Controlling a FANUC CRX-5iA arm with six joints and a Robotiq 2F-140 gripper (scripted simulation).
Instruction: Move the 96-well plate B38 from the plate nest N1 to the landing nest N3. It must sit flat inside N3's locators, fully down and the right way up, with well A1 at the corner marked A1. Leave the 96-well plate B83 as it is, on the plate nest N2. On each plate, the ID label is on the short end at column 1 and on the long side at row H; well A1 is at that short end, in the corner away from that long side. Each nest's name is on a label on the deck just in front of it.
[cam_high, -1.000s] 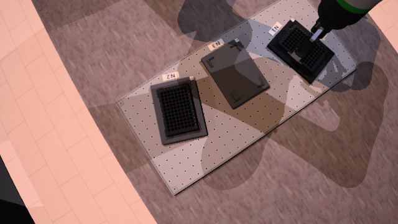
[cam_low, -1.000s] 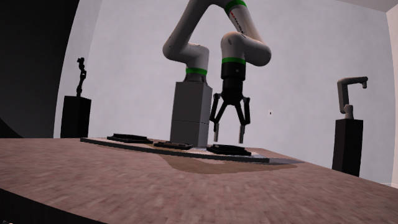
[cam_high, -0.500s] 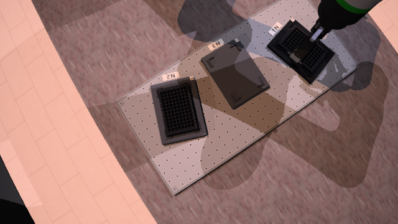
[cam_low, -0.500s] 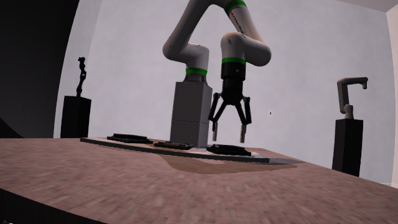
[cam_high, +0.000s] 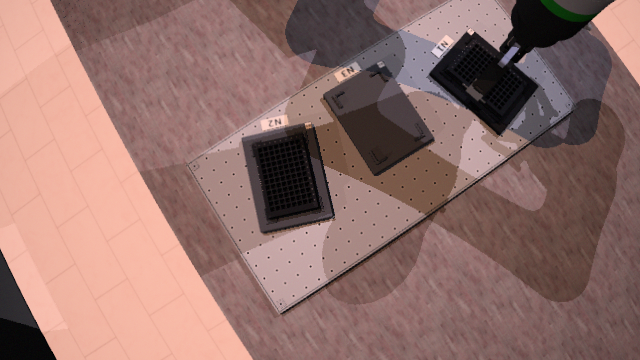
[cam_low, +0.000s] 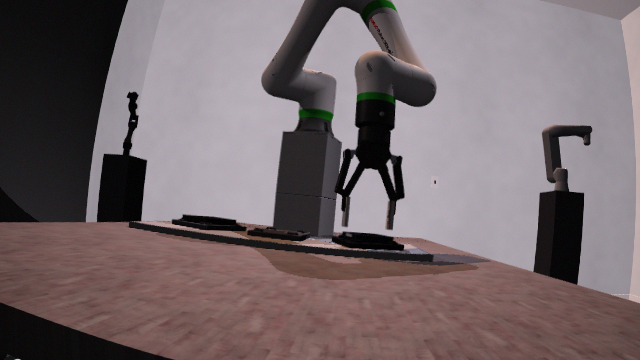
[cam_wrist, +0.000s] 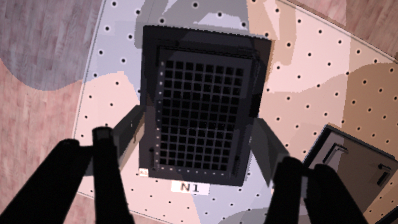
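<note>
My gripper is now 60 mm above the plate nest N1. Also, from my hand: N1 label: 90 mm behind, 60 mm below, 30 mm to the right; then A1 mark: 150 mm to the right, 120 mm behind, 50 mm below; then landing nest N3: 200 mm to the right, 60 mm below, 40 mm behind.
</note>
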